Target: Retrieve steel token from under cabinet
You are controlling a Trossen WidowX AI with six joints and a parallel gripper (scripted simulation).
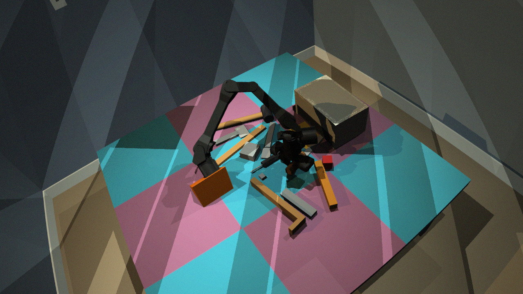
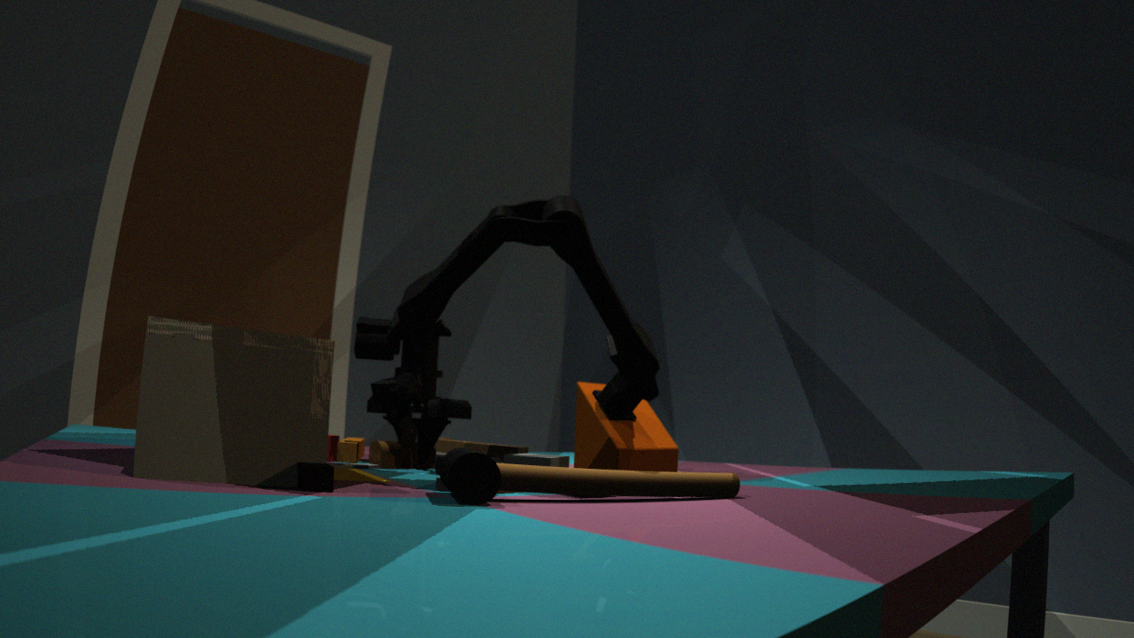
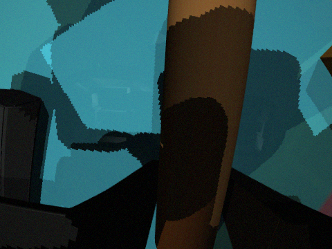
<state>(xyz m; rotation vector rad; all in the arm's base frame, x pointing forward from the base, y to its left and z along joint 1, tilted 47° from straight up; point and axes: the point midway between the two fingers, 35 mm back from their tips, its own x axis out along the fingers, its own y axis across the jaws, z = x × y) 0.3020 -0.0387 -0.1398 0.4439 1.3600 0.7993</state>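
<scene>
The small grey cube lies 12 cm behind my gripper tip and 5 cm to the left of it. Also, from my gripper tip: orange bar 15 cm to the right, 4 cm ahead, 1 cm above; screwdriver 10 cm to the left, 8 cm behind, 1 cm above; red cube 12 cm ahead, 8 cm to the right, 1 cm above.
</scene>
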